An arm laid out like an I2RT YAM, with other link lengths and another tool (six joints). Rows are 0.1 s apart.
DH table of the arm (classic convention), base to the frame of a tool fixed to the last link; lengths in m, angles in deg. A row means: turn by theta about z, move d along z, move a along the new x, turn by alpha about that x. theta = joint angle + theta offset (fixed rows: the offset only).
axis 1: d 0.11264  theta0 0  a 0.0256  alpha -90
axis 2: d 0  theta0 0  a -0.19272  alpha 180
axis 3: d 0  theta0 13.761  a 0.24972  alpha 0
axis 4: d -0.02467  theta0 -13.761  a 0.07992  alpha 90
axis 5: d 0.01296  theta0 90  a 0  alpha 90
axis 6: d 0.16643  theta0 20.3  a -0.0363  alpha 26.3
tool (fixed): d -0.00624  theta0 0  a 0  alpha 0
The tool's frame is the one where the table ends.
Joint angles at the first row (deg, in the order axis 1, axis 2, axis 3, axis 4, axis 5, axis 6):
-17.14 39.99 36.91 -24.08 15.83 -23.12
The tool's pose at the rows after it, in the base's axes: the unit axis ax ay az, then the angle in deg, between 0 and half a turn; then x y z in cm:
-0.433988, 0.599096, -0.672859, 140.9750, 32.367, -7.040, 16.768
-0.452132, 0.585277, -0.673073, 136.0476, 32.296, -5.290, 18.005
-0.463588, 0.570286, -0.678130, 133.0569, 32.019, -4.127, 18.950
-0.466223, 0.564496, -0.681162, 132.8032, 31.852, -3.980, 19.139
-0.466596, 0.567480, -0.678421, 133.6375, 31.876, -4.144, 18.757
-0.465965, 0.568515, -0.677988, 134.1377, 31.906, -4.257, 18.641
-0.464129, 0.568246, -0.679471, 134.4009, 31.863, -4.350, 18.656
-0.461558, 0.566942, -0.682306, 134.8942, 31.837, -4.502, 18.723
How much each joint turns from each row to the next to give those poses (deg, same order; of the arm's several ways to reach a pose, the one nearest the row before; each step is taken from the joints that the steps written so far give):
0.44 -2.37 0.18 -0.44 -3.51 -0.43
0.70 -2.81 0.09 -0.79 -4.39 -0.70
0.70 -2.73 -0.35 -0.44 -2.30 -0.80
0.10 -0.97 -0.27 -0.18 -0.18 -0.52
0.08 0.53 -0.08 -0.09 0.70 -0.01
0.09 0.35 0.08 0.00 0.53 0.00
0.00 -0.17 -0.09 0.00 0.35 0.00
0.09 -0.09 0.00 0.09 0.70 -0.08

